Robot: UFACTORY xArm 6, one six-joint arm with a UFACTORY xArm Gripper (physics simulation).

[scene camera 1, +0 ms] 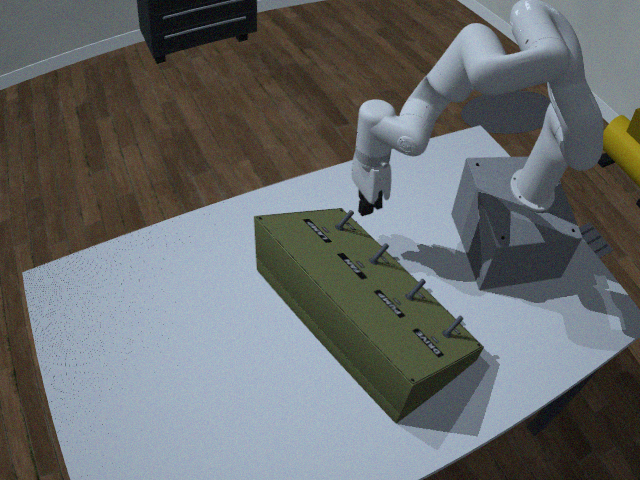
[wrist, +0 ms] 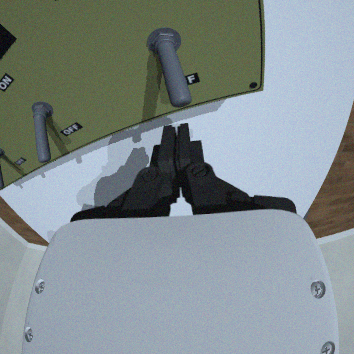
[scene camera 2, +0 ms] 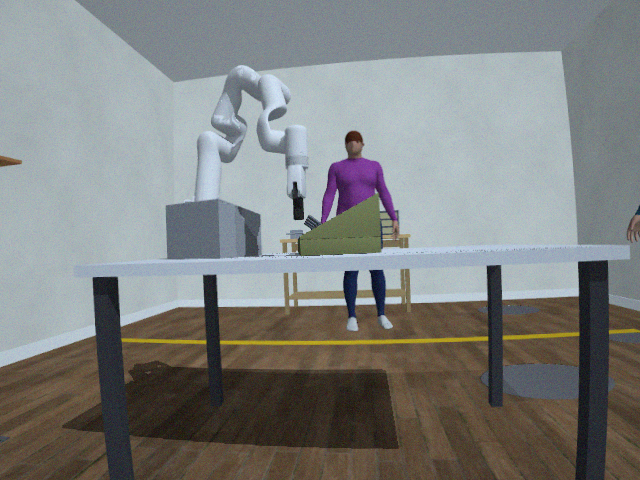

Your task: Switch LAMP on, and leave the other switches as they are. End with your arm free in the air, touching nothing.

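Where they show: gripper, fingertip midpoint: [scene camera 1: 365, 212] [wrist: 178, 142] [scene camera 2: 298, 219]; arm's base, link origin: [scene camera 1: 532, 190] [scene camera 2: 205, 209].
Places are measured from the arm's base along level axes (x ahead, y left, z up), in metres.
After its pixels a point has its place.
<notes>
A green sloped switch box [scene camera 1: 330, 289] @[y -0.034, x 0.586, z -0.008 m] [scene camera 2: 356, 227] @[y -0.276, x 0.546, z -0.106 m] [wrist: 100, 60] @[y -0.168, x 0.437, z -0.089 m] stands on the table. Its LAMP lever [scene camera 1: 344, 220] @[y -0.211, x 0.422, z -0.072 m] [wrist: 173, 72] @[y -0.215, x 0.415, z -0.065 m] leans toward the OFF label at the box's low edge. The FAN lever [scene camera 1: 379, 253] @[y -0.092, x 0.413, z -0.071 m] [wrist: 42, 132] @[y -0.100, x 0.410, z -0.072 m], the PUMP lever [scene camera 1: 415, 289] @[y 0.027, x 0.406, z -0.071 m] and the DRIVE lever [scene camera 1: 453, 326] @[y 0.147, x 0.397, z -0.071 m] lean the same way. My gripper [scene camera 1: 366, 212] @[y -0.205, x 0.367, z -0.071 m] [scene camera 2: 298, 218] @[y -0.205, x 0.367, z -0.071 m] [wrist: 178, 142] @[y -0.205, x 0.367, z -0.071 m] is shut and empty. It hangs in the air just beyond the low edge, close to the LAMP lever on the robot's side, with a small gap showing in the wrist view.
The white table [scene camera 1: 155, 335] @[y -0.230, x 0.916, z -0.187 m] [scene camera 2: 465, 254] @[y -0.540, x 0.777, z -0.192 m] carries the box and the arm's grey base block [scene camera 1: 522, 258] @[y 0.104, x 0.121, z -0.077 m] [scene camera 2: 192, 232] @[y -0.112, x -0.017, z -0.093 m], which stands on the low-edge side of the box. A person in a purple top [scene camera 2: 355, 180] stands behind the table in scene camera 2.
</notes>
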